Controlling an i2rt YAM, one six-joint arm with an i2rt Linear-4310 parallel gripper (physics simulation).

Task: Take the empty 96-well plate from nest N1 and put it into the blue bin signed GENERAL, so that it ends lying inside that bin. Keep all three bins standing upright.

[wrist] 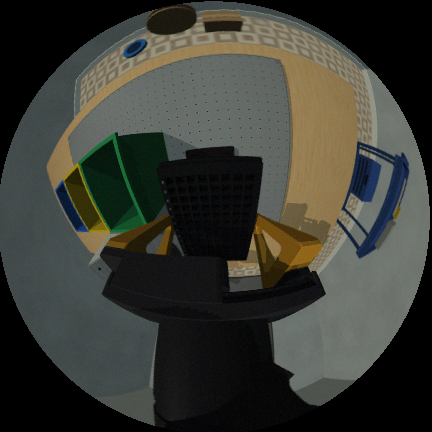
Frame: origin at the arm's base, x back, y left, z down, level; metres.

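Seen in the pictures: gripper, fingertip midpoint: [213,217].
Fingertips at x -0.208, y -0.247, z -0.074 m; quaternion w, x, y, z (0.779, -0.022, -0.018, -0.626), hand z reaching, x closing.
Observation:
Offsets run from my fingertips to a thing's top centre. Level surfaces: height alone.
My gripper [213,217] is shut on the black 96-well plate {dx +0.003, dy +0.001, dz -0.014 m} [212,200], with an orange finger at each side of it. The plate is held up above the work surface with its wells showing. Part of a dark block, which looks like nest N1 {dx +0.025, dy +0.021, dz +0.208 m} [210,152], shows just beyond the plate's far edge; the rest is hidden behind the plate. The blue bin {dx -0.078, dy +0.448, dz +0.043 m} [70,209] stands at the far left of the wrist view, apart from the plate, beyond the yellow and green bins. Its sign cannot be read. All three bins look upright.
The large green bin {dx -0.054, dy +0.186, dz +0.043 m} [106,182] stands nearest on the left, with the yellow bin {dx -0.066, dy +0.317, dz +0.043 m} [84,199] between it and the blue one. A grey perforated board {dz +0.223 m} [225,100] lies on the wooden table {dz +0.236 m} [320,110]. A blue frame [391,200] stands beyond the right edge.

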